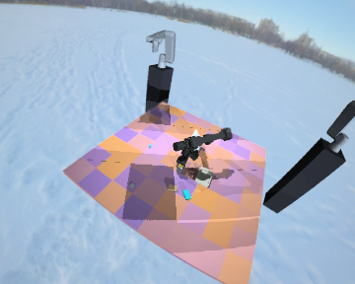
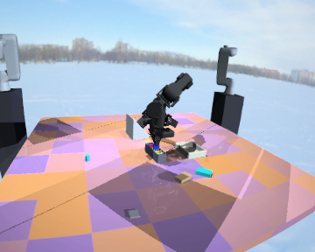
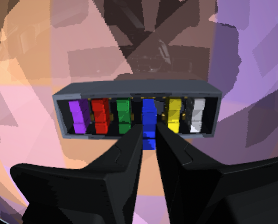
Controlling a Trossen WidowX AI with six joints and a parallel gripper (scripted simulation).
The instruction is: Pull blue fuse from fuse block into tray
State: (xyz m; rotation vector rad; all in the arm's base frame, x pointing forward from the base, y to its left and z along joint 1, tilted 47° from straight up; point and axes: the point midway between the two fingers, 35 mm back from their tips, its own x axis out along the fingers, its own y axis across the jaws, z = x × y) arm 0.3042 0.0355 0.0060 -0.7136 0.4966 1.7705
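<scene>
Right now the grey tray is 3 cm behind my gripper tip, 18 cm to the left of it and 5 cm below it. Round my gripper tip: cyan block: 17 cm ahead, 16 cm to the left, 5 cm below; blue fuse: 1 cm below; tan block: 20 cm ahead, 6 cm to the left, 5 cm below.
</scene>
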